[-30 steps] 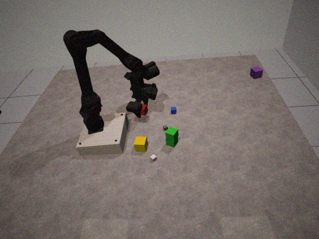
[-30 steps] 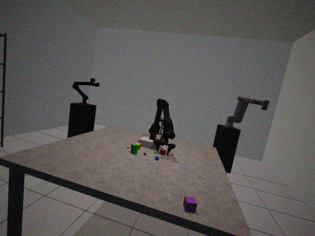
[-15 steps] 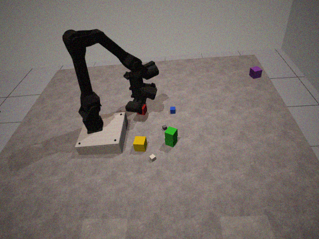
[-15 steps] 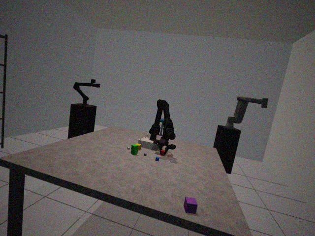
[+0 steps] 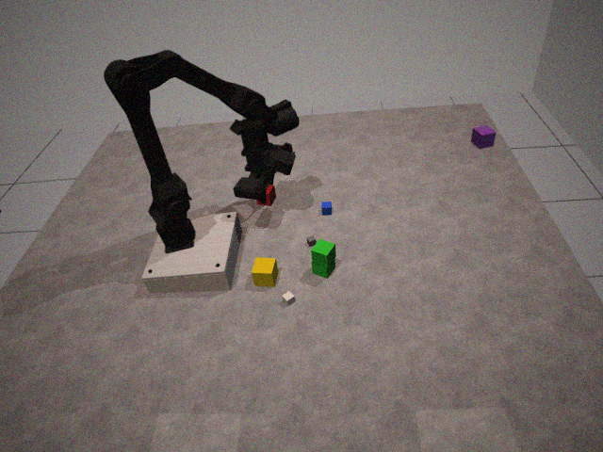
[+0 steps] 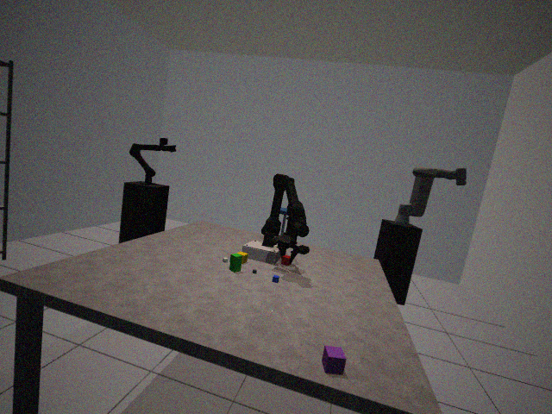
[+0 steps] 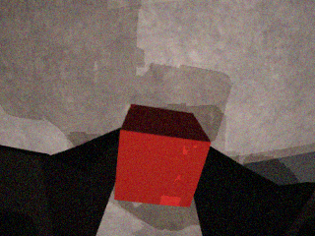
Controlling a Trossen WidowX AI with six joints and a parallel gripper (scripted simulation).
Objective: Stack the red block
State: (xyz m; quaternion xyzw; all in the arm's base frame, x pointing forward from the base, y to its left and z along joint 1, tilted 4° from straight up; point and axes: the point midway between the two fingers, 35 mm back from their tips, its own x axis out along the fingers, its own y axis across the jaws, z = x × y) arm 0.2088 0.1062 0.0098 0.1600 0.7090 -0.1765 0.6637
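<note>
Right now the small grey block is 14 cm to the right of my gripper tip, 8 cm ahead of it and 4 cm below it. The rest, counted from my gripper tip: small blue block: 14 cm ahead, 4 cm to the right, 3 cm below; yellow block: 22 cm to the right, 3 cm behind, 2 cm below; red block: 1 cm above.
</note>
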